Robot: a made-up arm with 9 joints. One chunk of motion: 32 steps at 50 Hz.
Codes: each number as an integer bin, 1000 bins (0 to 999) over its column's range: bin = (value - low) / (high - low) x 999, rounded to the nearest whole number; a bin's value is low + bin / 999 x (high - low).
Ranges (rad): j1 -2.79..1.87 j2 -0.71..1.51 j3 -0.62..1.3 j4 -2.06..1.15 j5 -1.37..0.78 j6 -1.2..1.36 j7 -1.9..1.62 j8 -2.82..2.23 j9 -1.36..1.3
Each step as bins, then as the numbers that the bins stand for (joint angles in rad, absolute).
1 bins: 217 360 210 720 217 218 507 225 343
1 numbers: -1.7778 0.0900 -0.2164 0.2535 -0.9030 -0.6414 -0.1136 -1.6826 -0.4467
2 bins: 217 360 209 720 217 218 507 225 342
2 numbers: -1.7778 0.0900 -0.2183 0.2535 -0.9030 -0.6414 -0.1136 -1.6826 -0.4494
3 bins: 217 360 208 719 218 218 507 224 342
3 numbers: -1.7778 0.0900 -0.2202 0.2503 -0.9008 -0.6414 -0.1136 -1.6877 -0.4494
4 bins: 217 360 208 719 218 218 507 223 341
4 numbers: -1.7778 0.0900 -0.2202 0.2503 -0.9008 -0.6414 -0.1136 -1.6927 -0.4520
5 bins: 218 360 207 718 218 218 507 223 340
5 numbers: -1.7731 0.0900 -0.2222 0.2471 -0.9008 -0.6414 -0.1136 -1.6927 -0.4547
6 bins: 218 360 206 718 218 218 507 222 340
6 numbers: -1.7731 0.0900 -0.2241 0.2471 -0.9008 -0.6414 -0.1136 -1.6978 -0.4547
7 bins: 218 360 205 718 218 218 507 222 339
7 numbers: -1.7731 0.0900 -0.2260 0.2471 -0.9008 -0.6414 -0.1136 -1.6978 -0.4574
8 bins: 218 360 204 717 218 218 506 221 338
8 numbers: -1.7731 0.0900 -0.2279 0.2439 -0.9008 -0.6414 -0.1171 -1.7028 -0.4600
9 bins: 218 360 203 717 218 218 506 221 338
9 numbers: -1.7731 0.0900 -0.2298 0.2439 -0.9008 -0.6414 -0.1171 -1.7028 -0.4600
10 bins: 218 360 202 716 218 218 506 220 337
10 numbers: -1.7731 0.0900 -0.2318 0.2407 -0.9008 -0.6414 -0.1171 -1.7079 -0.4627
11 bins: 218 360 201 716 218 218 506 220 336
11 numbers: -1.7731 0.0900 -0.2337 0.2407 -0.9008 -0.6414 -0.1171 -1.7079 -0.4653
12 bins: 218 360 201 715 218 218 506 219 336
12 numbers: -1.7731 0.0900 -0.2337 0.2374 -0.9008 -0.6414 -0.1171 -1.7129 -0.4653
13 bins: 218 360 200 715 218 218 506 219 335
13 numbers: -1.7731 0.0900 -0.2356 0.2374 -0.9008 -0.6414 -0.1171 -1.7129 -0.4680
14 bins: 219 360 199 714 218 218 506 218 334
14 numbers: -1.7684 0.0900 -0.2375 0.2342 -0.9008 -0.6414 -0.1171 -1.7180 -0.4707
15 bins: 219 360 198 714 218 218 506 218 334
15 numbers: -1.7684 0.0900 -0.2395 0.2342 -0.9008 -0.6414 -0.1171 -1.7180 -0.4707
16 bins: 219 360 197 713 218 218 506 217 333
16 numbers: -1.7684 0.0900 -0.2414 0.2310 -0.9008 -0.6414 -0.1171 -1.7231 -0.4733
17 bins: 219 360 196 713 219 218 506 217 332
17 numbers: -1.7684 0.0900 -0.2433 0.2310 -0.8987 -0.6414 -0.1171 -1.7231 -0.4760
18 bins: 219 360 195 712 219 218 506 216 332
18 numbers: -1.7684 0.0900 -0.2452 0.2278 -0.8987 -0.6414 -0.1171 -1.7281 -0.4760
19 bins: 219 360 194 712 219 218 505 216 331
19 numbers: -1.7684 0.0900 -0.2471 0.2278 -0.8987 -0.6414 -0.1206 -1.7281 -0.4787
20 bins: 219 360 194 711 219 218 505 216 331
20 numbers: -1.7684 0.0900 -0.2471 0.2246 -0.8987 -0.6414 -0.1206 -1.7281 -0.4787
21 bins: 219 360 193 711 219 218 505 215 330
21 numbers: -1.7684 0.0900 -0.2491 0.2246 -0.8987 -0.6414 -0.1206 -1.7332 -0.4813
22 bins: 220 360 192 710 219 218 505 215 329
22 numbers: -1.7638 0.0900 -0.2510 0.2214 -0.8987 -0.6414 -0.1206 -1.7332 -0.4840
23 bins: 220 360 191 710 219 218 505 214 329
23 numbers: -1.7638 0.0900 -0.2529 0.2214 -0.8987 -0.6414 -0.1206 -1.7382 -0.4840
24 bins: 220 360 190 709 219 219 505 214 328
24 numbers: -1.7638 0.0900 -0.2548 0.2182 -0.8987 -0.6388 -0.1206 -1.7382 -0.4866
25 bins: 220 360 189 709 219 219 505 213 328
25 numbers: -1.7638 0.0900 -0.2568 0.2182 -0.8987 -0.6388 -0.1206 -1.7433 -0.4866
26 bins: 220 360 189 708 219 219 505 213 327
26 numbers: -1.7638 0.0900 -0.2568 0.2150 -0.8987 -0.6388 -0.1206 -1.7433 -0.4893
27 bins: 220 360 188 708 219 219 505 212 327
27 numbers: -1.7638 0.0900 -0.2587 0.2150 -0.8987 -0.6388 -0.1206 -1.7483 -0.4893
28 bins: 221 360 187 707 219 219 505 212 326
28 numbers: -1.7591 0.0900 -0.2606 0.2117 -0.8987 -0.6388 -0.1206 -1.7483 -0.4920
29 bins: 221 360 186 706 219 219 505 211 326
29 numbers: -1.7591 0.0900 -0.2625 0.2085 -0.8987 -0.6388 -0.1206 -1.7534 -0.4920
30 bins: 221 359 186 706 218 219 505 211 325
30 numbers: -1.7591 0.0878 -0.2625 0.2085 -0.9008 -0.6388 -0.1206 -1.7534 -0.4946
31 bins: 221 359 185 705 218 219 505 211 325
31 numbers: -1.7591 0.0878 -0.2644 0.2053 -0.9008 -0.6388 -0.1206 -1.7534 -0.4946
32 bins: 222 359 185 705 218 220 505 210 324
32 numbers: -1.7544 0.0878 -0.2644 0.2053 -0.9008 -0.6362 -0.1206 -1.7584 -0.4973
